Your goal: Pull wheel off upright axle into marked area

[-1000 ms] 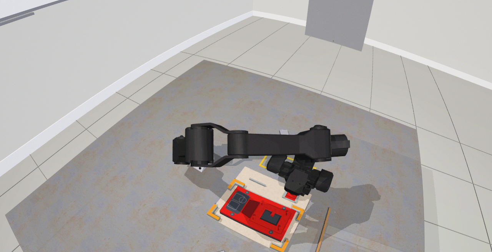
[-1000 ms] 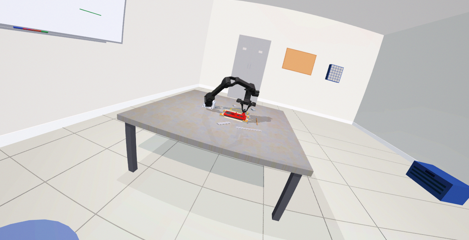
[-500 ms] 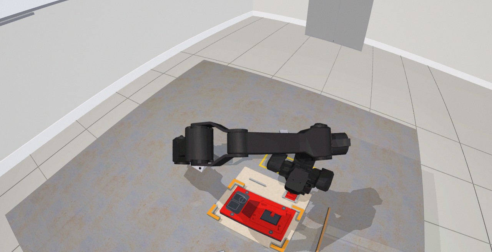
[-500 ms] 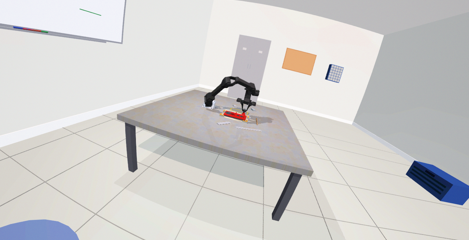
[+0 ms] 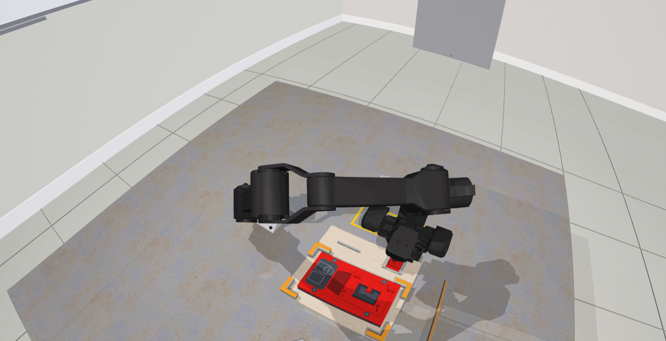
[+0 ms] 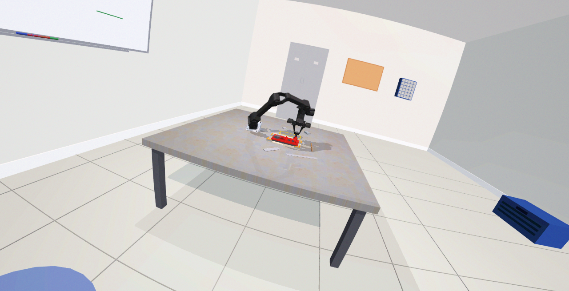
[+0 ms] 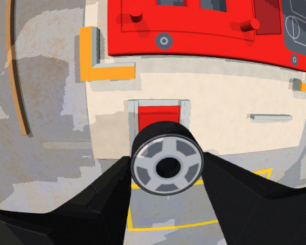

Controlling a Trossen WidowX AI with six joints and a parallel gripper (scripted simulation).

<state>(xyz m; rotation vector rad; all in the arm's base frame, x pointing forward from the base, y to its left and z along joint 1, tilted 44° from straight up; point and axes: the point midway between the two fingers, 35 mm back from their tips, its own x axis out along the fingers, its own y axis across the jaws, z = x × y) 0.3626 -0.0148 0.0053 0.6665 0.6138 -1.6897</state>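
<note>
The black axle lies 20 mm below my gripper tip. Also, from my gripper tip: grey block (270 mm to the left, 120 mm ahead, 50 mm below); wheel (right at my gripper tip); thin orange rod (130 mm ahead, 100 mm to the right, 50 mm below).
</note>
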